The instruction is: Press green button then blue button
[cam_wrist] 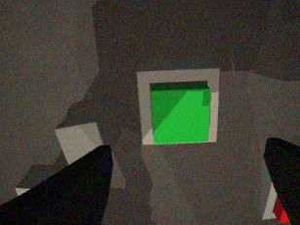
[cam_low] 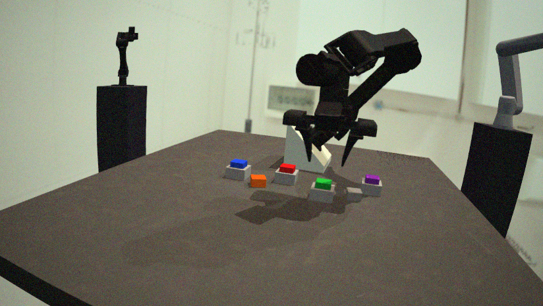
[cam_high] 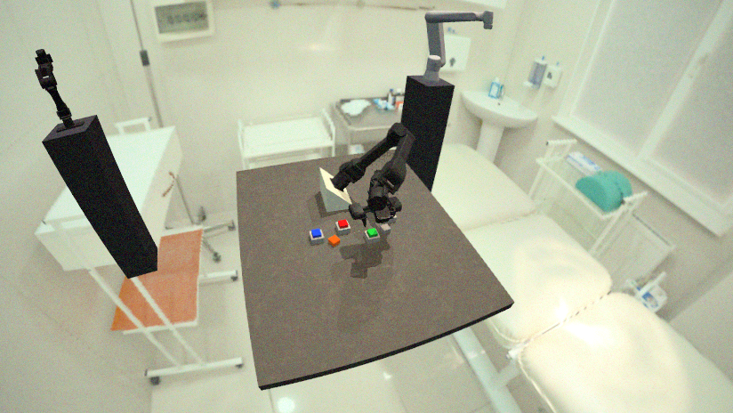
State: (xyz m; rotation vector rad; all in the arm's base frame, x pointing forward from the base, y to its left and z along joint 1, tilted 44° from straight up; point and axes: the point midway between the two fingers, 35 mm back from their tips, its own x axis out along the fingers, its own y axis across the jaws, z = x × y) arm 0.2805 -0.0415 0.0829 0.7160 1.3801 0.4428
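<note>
The green button is 4 cm below my gripper tip. From my gripper tip the other things lie so: red button 9 cm behind, 8 cm to the right, 4 cm below; then grey block 7 cm to the left, 7 cm below, 2 cm behind; then purple button 12 cm to the left, 7 cm behind, 4 cm below.
</note>
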